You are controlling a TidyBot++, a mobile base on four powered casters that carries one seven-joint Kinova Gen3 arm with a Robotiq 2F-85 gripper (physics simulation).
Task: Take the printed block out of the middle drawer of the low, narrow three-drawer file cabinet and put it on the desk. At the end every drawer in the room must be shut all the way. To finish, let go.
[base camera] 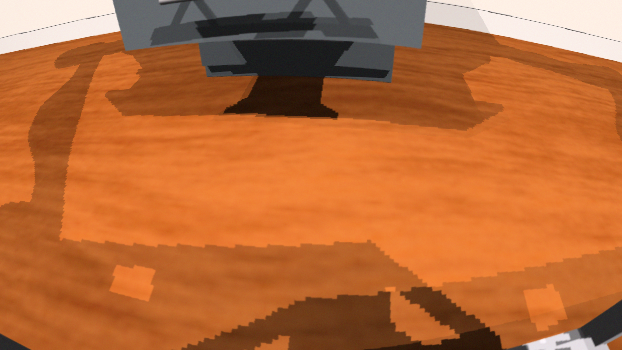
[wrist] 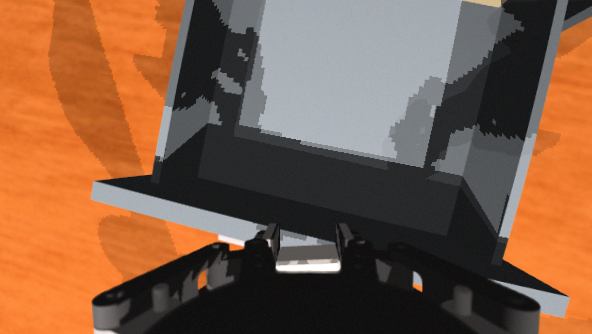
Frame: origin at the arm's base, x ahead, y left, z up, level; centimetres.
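Seen in the pictures: gripper, between the fingertips: (wrist: 307, 237).
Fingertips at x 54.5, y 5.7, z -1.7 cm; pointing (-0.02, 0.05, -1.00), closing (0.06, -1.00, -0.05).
Note:
Offsets run from my fingertips to a thing's top centre. "*": to the spot under its first point. Level surfaces: height alone.
My gripper (wrist: 307, 237) is shut on the printed block {dx -2.1, dy -0.2, dz +2.9 cm} (wrist: 308, 261), which shows as a small pale piece between the fingers in the wrist view. The gripper and block are over the front edge of the pulled-out grey drawer (wrist: 345, 75), whose inside fills much of that view. The drawer's front panel (wrist: 150, 205) (base camera: 137, 30) runs slanted under the fingers. In the base camera view, it juts out above the lower part of the grey file cabinet (base camera: 370, 60). The gripper, the block and the desk do not show in the base camera view.
The orange wood floor {dz -38.0 cm} (base camera: 300, 175) (wrist: 30, 150) lies around the cabinet, with dark shadows across it. A white skirting board (base camera: 462, 36) runs along the wall behind. A small tan patch {* dx +26.2, dy -20.1, dz -15.9 cm} (wrist: 482, 2) shows at the wrist view's top edge; I cannot tell what it is.

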